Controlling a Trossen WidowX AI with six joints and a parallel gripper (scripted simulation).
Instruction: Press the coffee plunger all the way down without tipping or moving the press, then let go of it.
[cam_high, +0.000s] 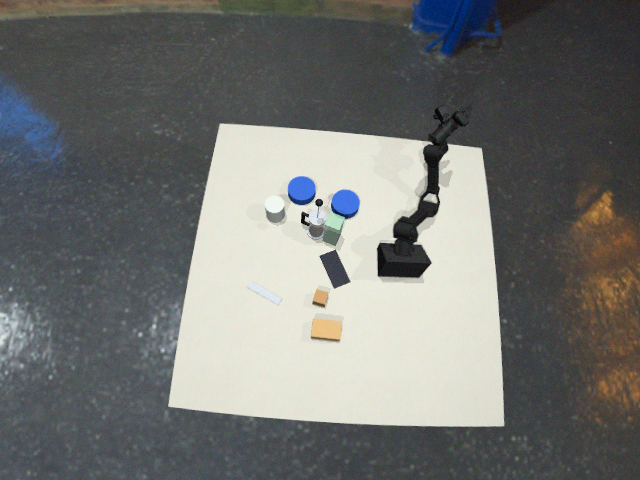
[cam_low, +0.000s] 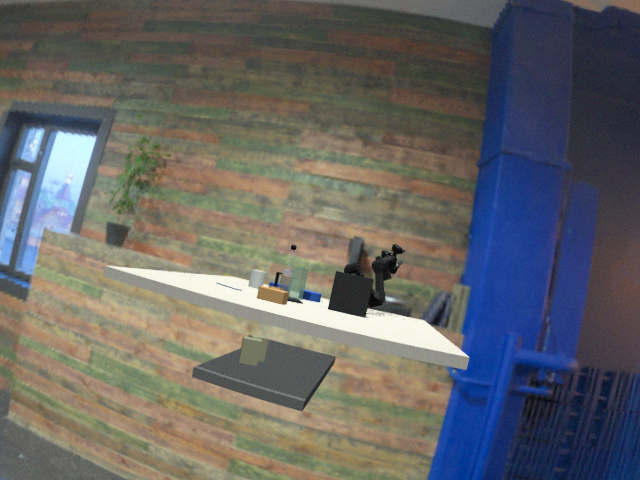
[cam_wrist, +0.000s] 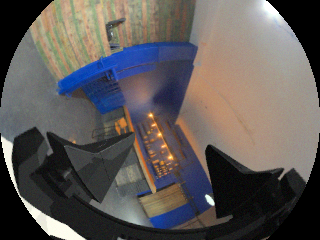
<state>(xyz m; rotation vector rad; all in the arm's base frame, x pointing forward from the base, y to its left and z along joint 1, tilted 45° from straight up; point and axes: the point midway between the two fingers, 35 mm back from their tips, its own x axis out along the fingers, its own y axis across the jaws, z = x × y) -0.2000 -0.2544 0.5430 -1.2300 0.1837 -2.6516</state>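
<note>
The coffee press is 570 mm ahead of my gripper tip, 480 mm to the left of it and 240 mm below it. Also, from my gripper tip: pale green box: 480 mm ahead, 510 mm to the left, 290 mm below; then white cylinder: 730 mm ahead, 440 mm to the left, 320 mm below; then dark flat card: 450 mm ahead, 640 mm to the left, 360 mm below.
</note>
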